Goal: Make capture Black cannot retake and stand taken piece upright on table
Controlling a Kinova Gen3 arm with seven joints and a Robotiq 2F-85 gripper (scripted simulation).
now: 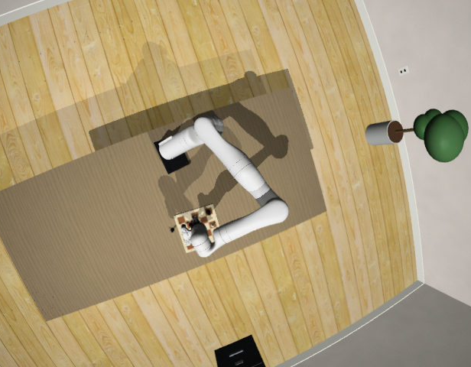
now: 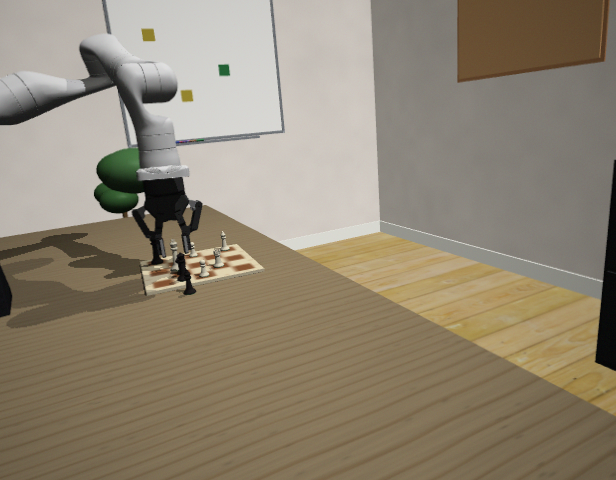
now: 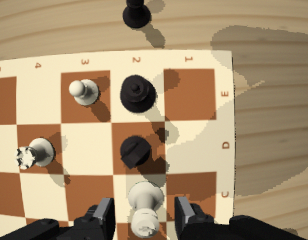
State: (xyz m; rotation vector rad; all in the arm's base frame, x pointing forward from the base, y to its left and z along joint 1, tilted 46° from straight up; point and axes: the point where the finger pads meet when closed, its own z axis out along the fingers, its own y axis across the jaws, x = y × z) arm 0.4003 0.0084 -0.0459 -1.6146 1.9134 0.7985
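My hand is 20 mm above the tall white piece. Also, from my hand: black pawn (140 mm to the right, 30 mm below, 20 mm behind); then tall black piece (80 mm to the left, 20 mm below, 20 mm behind); then chessboard (50 mm below, 40 mm ahead, 10 mm to the right).
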